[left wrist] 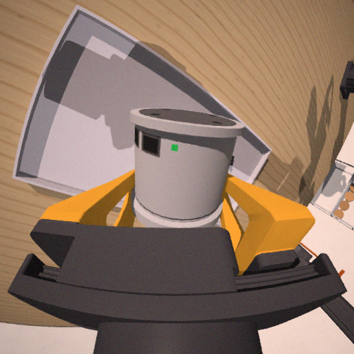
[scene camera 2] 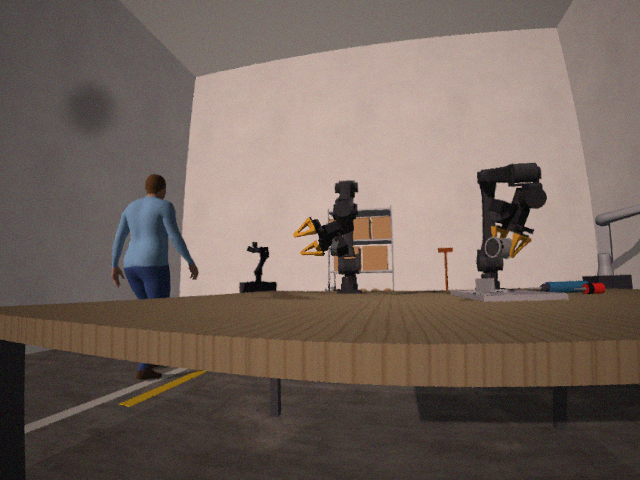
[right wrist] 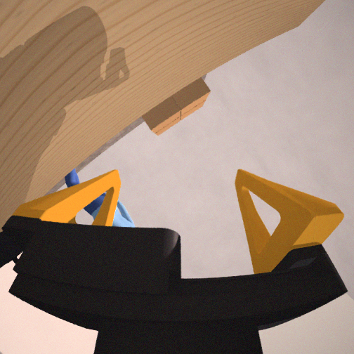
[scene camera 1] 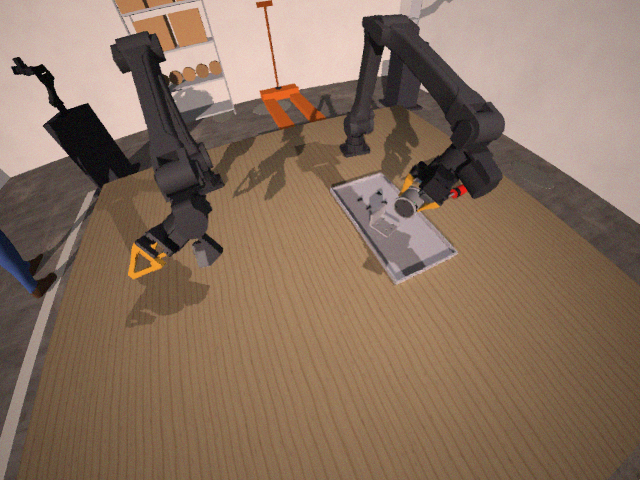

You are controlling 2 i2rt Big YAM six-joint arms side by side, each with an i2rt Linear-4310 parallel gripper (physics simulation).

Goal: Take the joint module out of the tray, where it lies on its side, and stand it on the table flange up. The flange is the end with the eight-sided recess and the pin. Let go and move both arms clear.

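Frame: origin at the left arm's base, x up, y back, z right, level; centimetres.
Seen in the pictures: left gripper, fingertip midpoint: [scene camera 2: 502, 254]; right gripper, fingertip midpoint: [scene camera 2: 297, 245] [scene camera 1: 141, 267]; left arm's base, origin of the base link: [scene camera 1: 354, 150]; right arm's base, origin of the base link: [scene camera 2: 349, 293] [scene camera 1: 209, 186].
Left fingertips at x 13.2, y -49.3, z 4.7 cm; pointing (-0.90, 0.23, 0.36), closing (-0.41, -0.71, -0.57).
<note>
Pixels of each thing's top centre, then the offset from my left fingertips to it. "*": a spot on its surface instead.
- joint module, surface spot: [scene camera 1: 407, 205] [scene camera 2: 493, 242] * dz +3.3, dx +3.5, dy -3.8 cm
- tray, middle of its top: [scene camera 1: 388, 216] [scene camera 2: 498, 291] dz +0.7, dx -11.6, dy +6.5 cm
- blue tool, surface spot: [scene camera 2: 568, 286] * dz -26.8, dx -10.9, dy +20.6 cm
- red-ended tool, middle of its top: [scene camera 2: 587, 283] [scene camera 1: 456, 189] dz -28.3, dx -9.7, dy +9.4 cm
The joint module [scene camera 1: 407, 205] [scene camera 2: 497, 248] [left wrist: 180, 175] is a light grey cylinder with a dark window and a green square on its side. My left gripper [scene camera 1: 413, 199] [scene camera 2: 504, 246] [left wrist: 177, 175] is shut on it and holds it above the tray [scene camera 1: 363, 236] [scene camera 2: 527, 297] [left wrist: 70, 145], apart from it. The module lies roughly level. Its dark round end with small holes points away from the palm; the eight-sided recess and pin do not show, and the other end is hidden by the gripper. My right gripper [scene camera 2: 298, 245] [right wrist: 177, 175] is open and empty, over the table's left part.
A light bracket [scene camera 1: 383, 225] [scene camera 2: 484, 285] and small dark bolts [scene camera 1: 379, 192] are in the tray. A blue tool [scene camera 2: 568, 286] and a red-ended tool [scene camera 1: 458, 191] [scene camera 2: 593, 288] lie beside it. A person [scene camera 2: 148, 232] stands beyond the table's left side.
</note>
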